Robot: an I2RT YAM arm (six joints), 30 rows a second.
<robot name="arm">
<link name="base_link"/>
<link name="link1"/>
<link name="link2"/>
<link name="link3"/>
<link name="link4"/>
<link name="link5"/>
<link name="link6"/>
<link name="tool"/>
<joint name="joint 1" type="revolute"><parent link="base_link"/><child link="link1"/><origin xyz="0 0 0.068"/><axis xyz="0 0 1"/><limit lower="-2.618" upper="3.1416"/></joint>
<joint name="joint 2" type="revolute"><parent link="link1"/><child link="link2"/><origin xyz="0.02 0.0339 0.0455" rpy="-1.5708 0 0"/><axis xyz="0 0 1"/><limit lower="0" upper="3.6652"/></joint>
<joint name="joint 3" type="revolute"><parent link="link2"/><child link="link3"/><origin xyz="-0.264 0 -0.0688" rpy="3.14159 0 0"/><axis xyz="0 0 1"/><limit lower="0" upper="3.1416"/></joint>
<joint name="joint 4" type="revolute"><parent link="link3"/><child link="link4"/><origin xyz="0.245 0.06 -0.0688"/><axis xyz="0 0 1"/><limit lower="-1.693" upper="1.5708"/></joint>
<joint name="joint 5" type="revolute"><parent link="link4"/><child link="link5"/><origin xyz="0.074 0.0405 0.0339" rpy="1.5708 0 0"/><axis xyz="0 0 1"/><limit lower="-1.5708" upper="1.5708"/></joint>
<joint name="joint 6" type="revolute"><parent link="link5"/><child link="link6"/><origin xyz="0.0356 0 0.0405" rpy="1.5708 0 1.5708"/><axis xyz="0 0 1"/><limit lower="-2.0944" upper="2.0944"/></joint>
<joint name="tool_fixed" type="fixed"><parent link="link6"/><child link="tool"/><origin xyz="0 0 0" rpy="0 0 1.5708"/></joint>
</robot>
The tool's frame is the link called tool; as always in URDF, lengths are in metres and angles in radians.
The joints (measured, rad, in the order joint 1, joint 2, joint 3, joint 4, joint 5, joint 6), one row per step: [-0.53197, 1.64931, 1.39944, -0.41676, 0.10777, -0.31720]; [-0.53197, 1.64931, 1.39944, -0.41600, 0.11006, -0.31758]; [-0.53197, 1.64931, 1.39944, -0.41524, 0.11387, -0.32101]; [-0.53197, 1.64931, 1.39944, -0.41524, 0.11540, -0.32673]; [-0.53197, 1.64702, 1.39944, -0.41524, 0.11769, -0.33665]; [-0.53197, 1.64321, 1.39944, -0.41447, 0.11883, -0.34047]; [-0.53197, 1.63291, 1.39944, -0.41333, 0.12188, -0.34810]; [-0.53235, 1.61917, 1.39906, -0.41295, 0.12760, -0.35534]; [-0.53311, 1.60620, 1.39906, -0.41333, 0.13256, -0.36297]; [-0.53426, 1.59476, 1.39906, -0.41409, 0.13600, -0.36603]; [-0.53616, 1.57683, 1.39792, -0.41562, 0.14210, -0.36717]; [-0.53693, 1.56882, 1.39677, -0.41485, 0.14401, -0.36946]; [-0.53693, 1.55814, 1.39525, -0.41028, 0.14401, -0.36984]
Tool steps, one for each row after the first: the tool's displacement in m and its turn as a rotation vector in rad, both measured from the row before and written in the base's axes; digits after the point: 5 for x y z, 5 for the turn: [0.00000, -0.00009, 0.00007, -0.00184, 0.00025, -0.00157]; [-0.00003, -0.00014, 0.00007, -0.00453, 0.00223, -0.00089]; [-0.00003, -0.00004, 0.00000, -0.00434, 0.00331, 0.00230]; [-0.00043, 0.00016, 0.00083, -0.00848, 0.00367, 0.00427]; [-0.00062, 0.00032, 0.00143, -0.00528, -0.00168, 0.00143]; [-0.00175, 0.00091, 0.00378, -0.01212, -0.00508, 0.00218]; [-0.00258, 0.00112, 0.00479, -0.01442, -0.00641, -0.00068]; [-0.00258, 0.00099, 0.00454, -0.01368, -0.00540, -0.00034]; [-0.00241, 0.00079, 0.00394, -0.00907, -0.00657, -0.00221]; [-0.00394, 0.00128, 0.00569, -0.01147, -0.01075, -0.00629]; [-0.00170, 0.00061, 0.00243, -0.00627, -0.00477, -0.00109]; [-0.00186, 0.00111, 0.00354, -0.00727, -0.01159, 0.00021]
